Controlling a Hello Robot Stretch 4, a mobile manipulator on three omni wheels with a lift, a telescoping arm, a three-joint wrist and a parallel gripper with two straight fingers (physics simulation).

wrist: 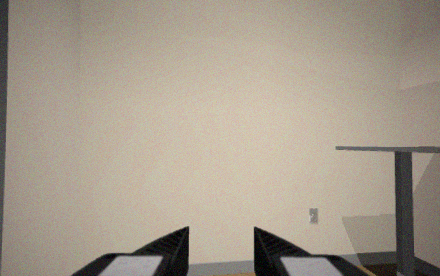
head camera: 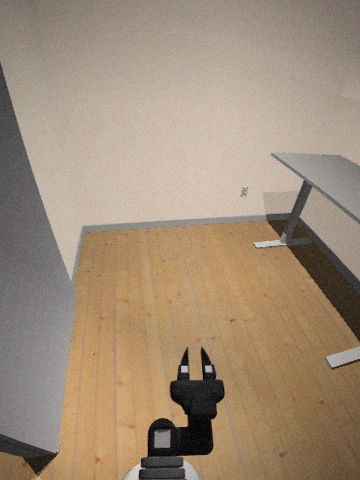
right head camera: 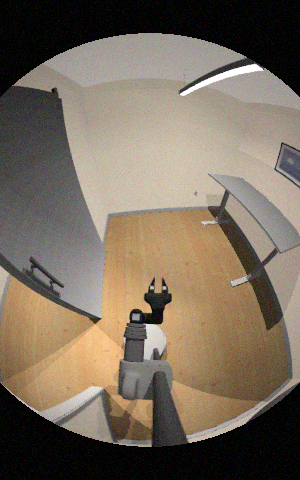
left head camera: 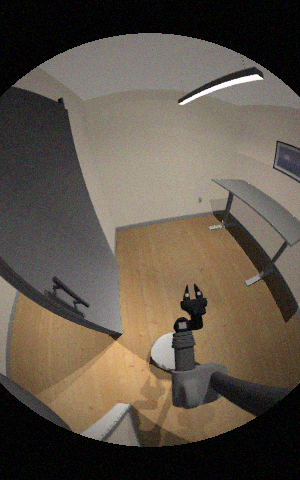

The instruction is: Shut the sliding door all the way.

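The grey sliding door stands upright at the left, a tall flat panel. A strip of its edge shows at the far left of the wrist view. Its dark bar handle sits low on the panel near its near edge, in the left and right head camera views. My gripper is open and empty, with its two fingers apart. It is to the right of the door and touches neither the door nor the handle.
A grey desk stands along the right wall. A white wall end is at the lower left of both side head views. A wall outlet is on the far wall.
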